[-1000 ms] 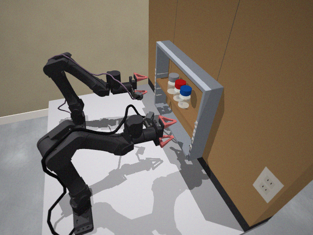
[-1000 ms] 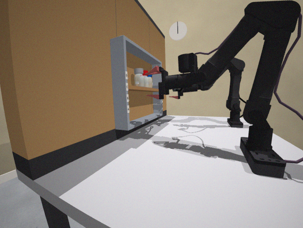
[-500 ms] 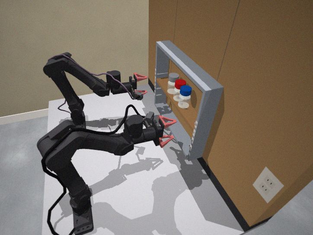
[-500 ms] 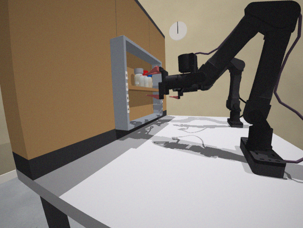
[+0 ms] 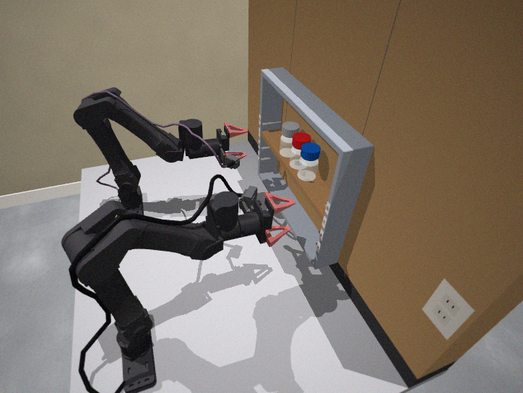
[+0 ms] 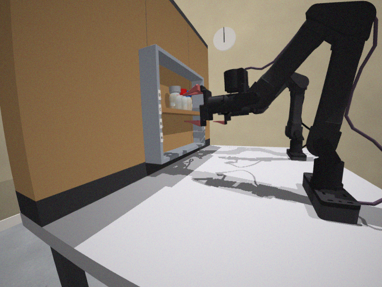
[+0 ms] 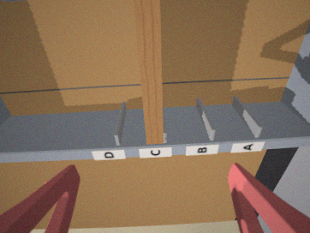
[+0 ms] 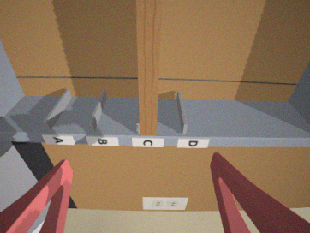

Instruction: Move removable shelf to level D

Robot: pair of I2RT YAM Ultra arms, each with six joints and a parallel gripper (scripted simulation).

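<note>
My right hand is 130 mm to the right of the blue-capped bottle, 110 mm short of it and 60 mm below it. Also, from my right hand: wooden shelf 190 mm to the left, 110 mm ahead; then grey wall rack 190 mm to the left, 110 mm ahead, 10 mm above; then red-capped bottle 190 mm to the left, 100 mm ahead, 60 mm above.
Now: left hand 12 cm short of the grey-capped bottle, 11 cm to the left of it and 5 cm below it. Round my left hand: wooden shelf (18 cm to the right, 13 cm ahead); grey wall rack (18 cm to the right, 13 cm ahead, 1 cm above); red-capped bottle (18 cm to the right, 12 cm ahead, 5 cm above).
</note>
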